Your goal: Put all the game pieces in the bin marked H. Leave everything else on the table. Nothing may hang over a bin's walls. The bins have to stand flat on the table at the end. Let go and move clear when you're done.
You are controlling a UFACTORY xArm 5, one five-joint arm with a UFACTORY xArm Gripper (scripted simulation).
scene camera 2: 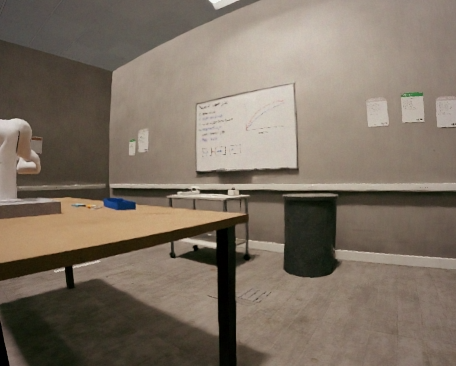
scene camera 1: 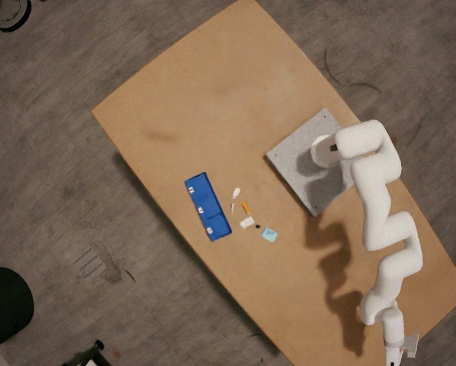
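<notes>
A blue bin (scene camera 1: pixel 200 188) is visible to me.
</notes>
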